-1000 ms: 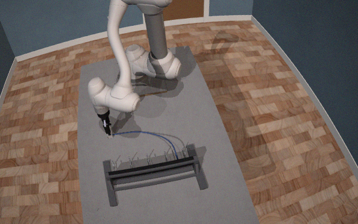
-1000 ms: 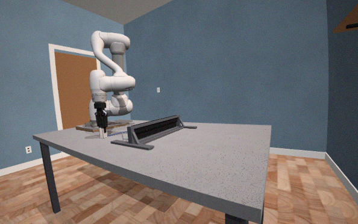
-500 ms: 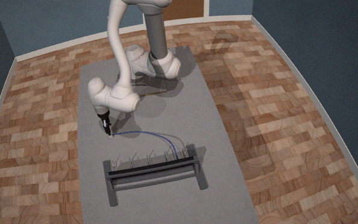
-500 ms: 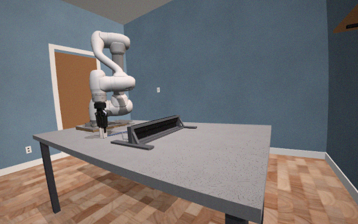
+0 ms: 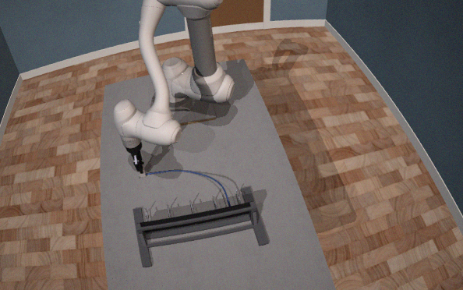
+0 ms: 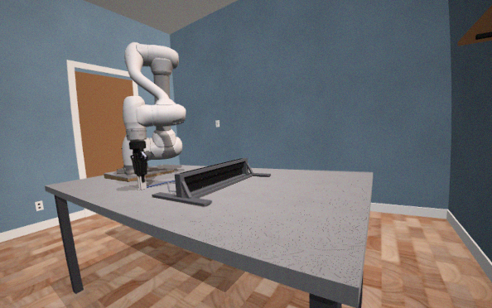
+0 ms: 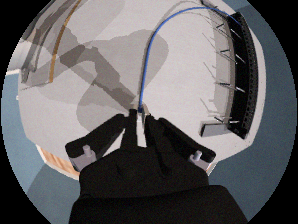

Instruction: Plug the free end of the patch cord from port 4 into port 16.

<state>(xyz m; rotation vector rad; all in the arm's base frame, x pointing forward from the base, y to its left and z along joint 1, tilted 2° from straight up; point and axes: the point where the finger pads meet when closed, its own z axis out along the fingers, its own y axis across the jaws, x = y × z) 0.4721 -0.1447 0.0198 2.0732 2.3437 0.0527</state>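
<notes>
Right now the plug is 1 cm to the right of my hand and 3 cm below it.
</notes>
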